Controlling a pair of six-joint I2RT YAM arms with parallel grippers.
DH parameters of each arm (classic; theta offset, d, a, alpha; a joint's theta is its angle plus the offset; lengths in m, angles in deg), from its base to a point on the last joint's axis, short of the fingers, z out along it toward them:
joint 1: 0 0.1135 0.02 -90
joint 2: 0 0 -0.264 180
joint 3: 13.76 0 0.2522 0
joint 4: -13.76 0 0.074 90
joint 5: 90 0 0 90
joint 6: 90 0.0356 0 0
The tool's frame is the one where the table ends.
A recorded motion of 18 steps. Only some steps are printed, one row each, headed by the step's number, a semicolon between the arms.
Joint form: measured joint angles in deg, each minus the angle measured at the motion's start. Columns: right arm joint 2, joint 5, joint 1, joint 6, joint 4, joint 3; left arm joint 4, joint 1, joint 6, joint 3, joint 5, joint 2.
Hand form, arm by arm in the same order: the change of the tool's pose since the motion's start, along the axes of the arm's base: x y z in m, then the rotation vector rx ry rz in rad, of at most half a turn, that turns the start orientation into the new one. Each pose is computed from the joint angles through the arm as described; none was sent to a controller.
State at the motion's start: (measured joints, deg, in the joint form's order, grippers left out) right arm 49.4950 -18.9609 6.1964 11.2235 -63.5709 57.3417; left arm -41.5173 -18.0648 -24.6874 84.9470 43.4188 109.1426
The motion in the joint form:
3: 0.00 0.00 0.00 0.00 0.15 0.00; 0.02 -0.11 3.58 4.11 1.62 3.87
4: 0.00 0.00 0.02 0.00 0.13 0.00; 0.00 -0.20 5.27 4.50 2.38 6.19
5: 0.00 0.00 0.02 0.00 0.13 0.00; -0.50 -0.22 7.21 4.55 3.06 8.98
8: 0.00 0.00 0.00 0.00 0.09 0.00; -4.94 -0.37 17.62 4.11 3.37 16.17
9: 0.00 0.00 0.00 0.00 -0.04 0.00; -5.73 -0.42 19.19 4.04 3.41 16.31
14: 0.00 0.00 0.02 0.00 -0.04 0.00; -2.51 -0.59 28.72 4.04 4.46 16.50
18: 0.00 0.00 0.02 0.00 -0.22 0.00; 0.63 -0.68 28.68 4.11 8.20 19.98
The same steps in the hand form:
3: 0.0002 0.0000 0.0002 0.0003 -0.0026 0.0000; 0.0156 -0.0067 -0.0045 -0.0218 -0.0435 -0.0544
4: 0.0002 0.0001 0.0001 0.0002 -0.0023 0.0003; 0.0199 -0.0091 -0.0183 -0.0224 -0.0296 -0.0801
5: 0.0002 0.0001 0.0001 0.0002 -0.0023 0.0003; 0.0229 -0.0106 -0.0375 -0.0165 0.0023 -0.1063
8: 0.0001 0.0000 0.0001 0.0002 -0.0016 0.0000; 0.0198 -0.0109 -0.0913 0.0271 0.0728 -0.2308
9: -0.0001 0.0000 0.0000 -0.0001 0.0007 0.0000; 0.0183 -0.0107 -0.0928 0.0288 0.0697 -0.2503
14: -0.0001 0.0000 0.0000 -0.0001 0.0007 0.0003; 0.0228 -0.0140 -0.0929 -0.0047 -0.1039 -0.3661
18: -0.0003 0.0000 -0.0002 -0.0004 0.0038 0.0003; 0.0275 -0.0179 -0.1146 -0.0687 -0.0894 -0.3742

